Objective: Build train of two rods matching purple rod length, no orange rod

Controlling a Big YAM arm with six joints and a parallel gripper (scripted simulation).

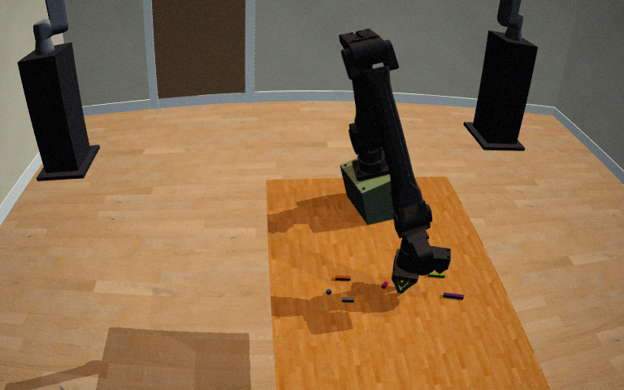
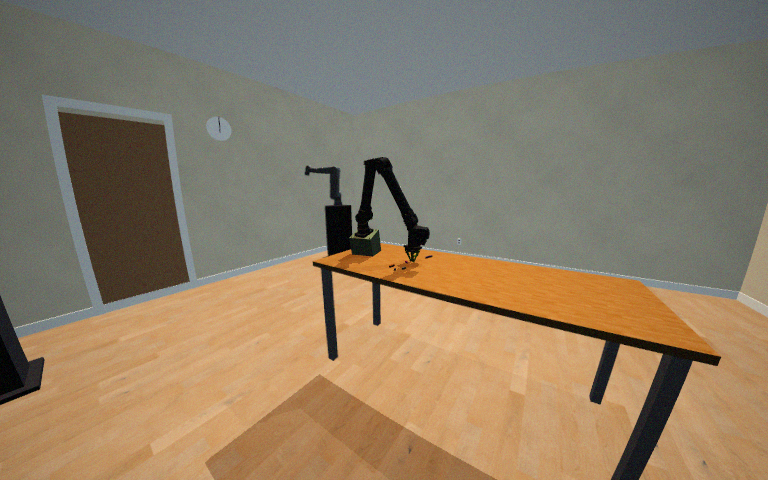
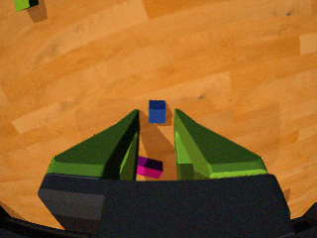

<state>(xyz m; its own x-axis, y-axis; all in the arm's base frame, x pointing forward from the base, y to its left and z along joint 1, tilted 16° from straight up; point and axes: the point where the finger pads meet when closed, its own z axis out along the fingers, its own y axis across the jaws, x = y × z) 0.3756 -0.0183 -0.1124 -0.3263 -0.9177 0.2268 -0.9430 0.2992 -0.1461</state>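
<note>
The magenta rod lies 4 cm to the right of my hand, 2 cm behind it and 1 cm below it. From my hand the other things lie so: grey rod (15 cm to the right, 2 cm ahead, 1 cm below); then purple rod (14 cm to the left, 5 cm ahead, 1 cm below); then lime rod (12 cm to the left, 4 cm behind, 1 cm below).
</note>
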